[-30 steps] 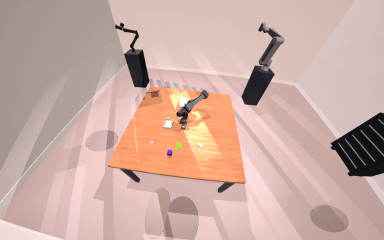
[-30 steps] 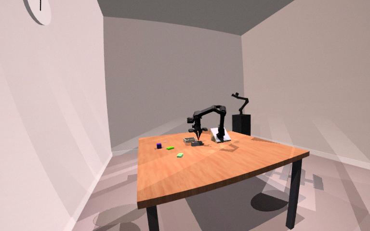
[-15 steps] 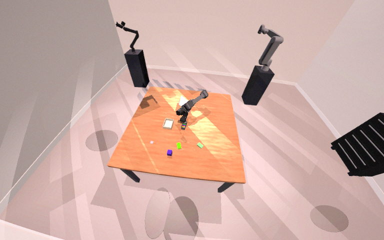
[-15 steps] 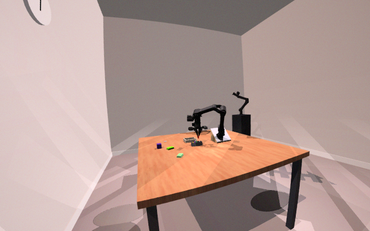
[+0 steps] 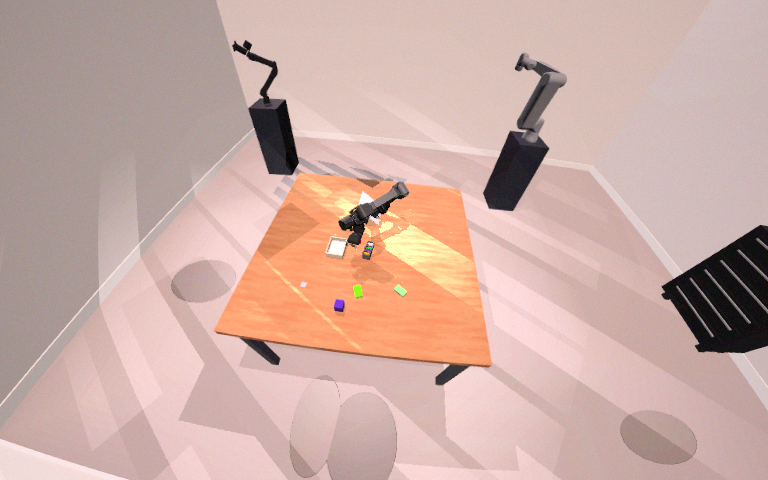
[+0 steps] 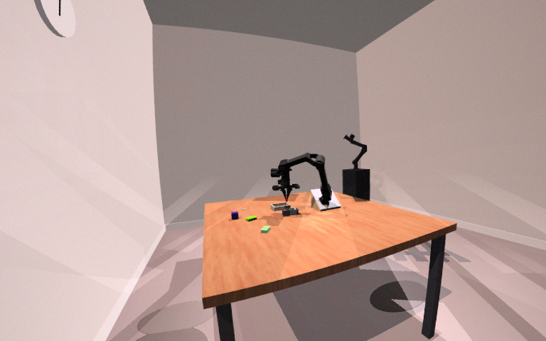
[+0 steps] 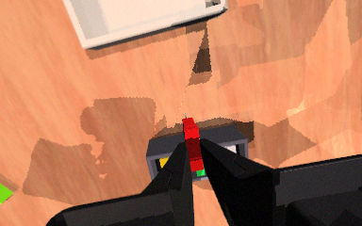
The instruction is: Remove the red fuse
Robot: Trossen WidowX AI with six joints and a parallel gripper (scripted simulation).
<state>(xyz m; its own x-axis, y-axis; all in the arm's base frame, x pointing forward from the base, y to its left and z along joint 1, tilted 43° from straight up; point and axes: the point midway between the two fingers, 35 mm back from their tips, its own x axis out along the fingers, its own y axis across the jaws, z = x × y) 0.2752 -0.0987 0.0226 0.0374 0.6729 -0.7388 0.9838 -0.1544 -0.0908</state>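
My gripper tip is 1 cm past the tray, 13 cm to the left of it and 10 cm above it. Also, from my gripper tip: purple fuse (2 cm ahead, 5 cm to the left, 7 cm below); then red fuse (1 cm below); then green fuse (6 cm to the left, 7 cm below).
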